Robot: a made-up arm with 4 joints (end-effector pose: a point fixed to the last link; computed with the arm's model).
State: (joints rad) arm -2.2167 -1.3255 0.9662 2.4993
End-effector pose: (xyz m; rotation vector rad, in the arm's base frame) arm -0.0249 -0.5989 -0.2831 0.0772 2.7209 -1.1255
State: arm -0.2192 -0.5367 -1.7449 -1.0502
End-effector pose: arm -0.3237 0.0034 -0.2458 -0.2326 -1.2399 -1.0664
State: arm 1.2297 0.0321 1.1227 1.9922
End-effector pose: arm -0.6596 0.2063 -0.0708 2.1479 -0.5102 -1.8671
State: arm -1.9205 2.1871 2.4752 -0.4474
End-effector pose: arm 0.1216 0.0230 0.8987 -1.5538 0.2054 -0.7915
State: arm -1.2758 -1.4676 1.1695 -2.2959
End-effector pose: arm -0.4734 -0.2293 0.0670 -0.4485 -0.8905 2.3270
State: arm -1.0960 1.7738 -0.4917 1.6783
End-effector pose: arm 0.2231 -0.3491 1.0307 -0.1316 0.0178 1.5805
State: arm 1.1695 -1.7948 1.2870 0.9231
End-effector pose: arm 0.3649 0.3627 -0.2481 2.5535 0.0585 0.3174
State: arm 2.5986 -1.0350 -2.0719 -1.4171
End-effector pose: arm 0.3714 -0.1958 -0.1216 0.6965 -0.0347 1.5912
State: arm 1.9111 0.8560 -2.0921 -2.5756
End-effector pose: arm -0.3592 0.1224 0.2485 1.7488 -0.1845 0.7473
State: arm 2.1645 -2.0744 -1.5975 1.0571
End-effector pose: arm 0.7491 -0.2610 -0.0330 0.5958 2.4070 0.4415
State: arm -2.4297 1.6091 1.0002 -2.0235
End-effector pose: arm 0.4285 0.0259 0.5052 2.0962 1.8055 0.4712
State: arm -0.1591 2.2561 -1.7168 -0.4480
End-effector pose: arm -0.3565 -0.1479 0.9159 -1.7764 -1.5343 1.7919
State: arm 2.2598 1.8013 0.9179 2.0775
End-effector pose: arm 0.0685 0.4869 0.9674 -0.2871 -0.5628 -3.0668
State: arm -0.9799 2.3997 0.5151 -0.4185
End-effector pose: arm -0.2792 -0.0284 0.7028 -2.4877 -0.8931 -0.3143
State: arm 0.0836 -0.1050 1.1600 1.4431
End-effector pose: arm -0.3573 -0.5289 -0.1025 1.4056 0.9455 -0.8510
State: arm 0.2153 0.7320 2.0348 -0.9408
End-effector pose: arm -0.1206 -0.3949 0.2132 -0.7656 2.2769 0.1297
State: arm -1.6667 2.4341 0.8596 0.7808
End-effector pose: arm -0.3181 -0.2374 0.9234 -0.9682 -1.1159 0.3882
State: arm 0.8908 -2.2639 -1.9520 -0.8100
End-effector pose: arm 0.2985 0.6546 0.4035 1.0043 -0.5757 -2.8748
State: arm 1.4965 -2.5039 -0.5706 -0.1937
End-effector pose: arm 0.5361 0.4129 0.2581 1.7801 -1.9029 -1.3764
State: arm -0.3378 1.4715 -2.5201 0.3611
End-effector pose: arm -0.0210 -0.5903 0.8106 -0.1786 -1.7396 2.2915
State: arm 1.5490 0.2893 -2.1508 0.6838
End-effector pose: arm -0.6850 0.2113 0.0026 -1.0971 -1.4274 -0.0735
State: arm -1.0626 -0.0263 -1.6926 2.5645
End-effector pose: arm 0.3998 -0.1386 -0.1394 -1.8454 -0.3657 -1.9712
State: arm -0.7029 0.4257 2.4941 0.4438
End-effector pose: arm 0.3792 -0.5391 0.1471 -0.7298 2.0111 -0.6603
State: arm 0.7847 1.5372 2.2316 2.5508
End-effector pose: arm -0.3428 0.1668 0.7798 0.1236 -1.4009 -2.6984
